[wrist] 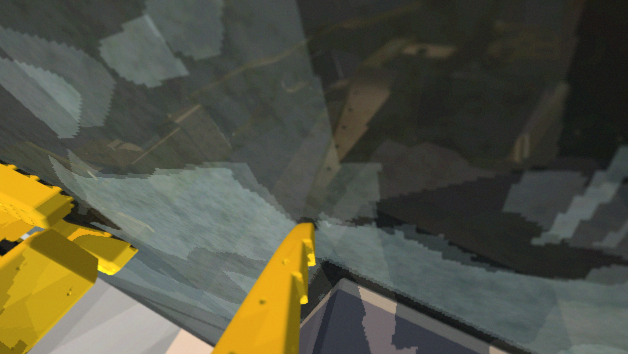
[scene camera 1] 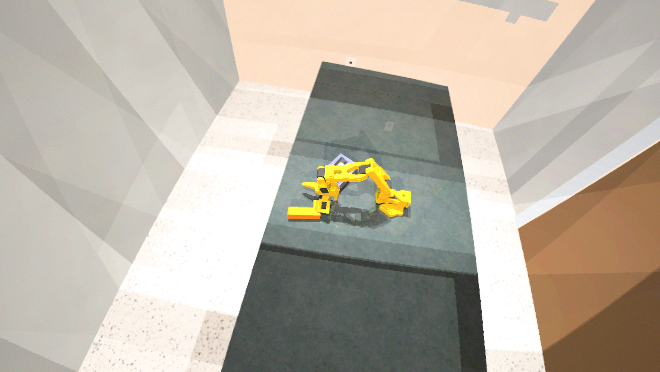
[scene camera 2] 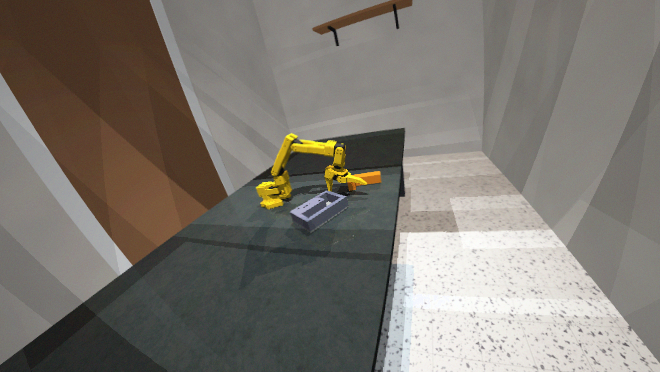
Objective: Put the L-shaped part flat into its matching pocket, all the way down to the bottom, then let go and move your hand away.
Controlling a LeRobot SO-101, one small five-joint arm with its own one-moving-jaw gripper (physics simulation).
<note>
My gripper touches an orange L-shaped part. I also see a grey pocket block (wrist: 349, 311).
</note>
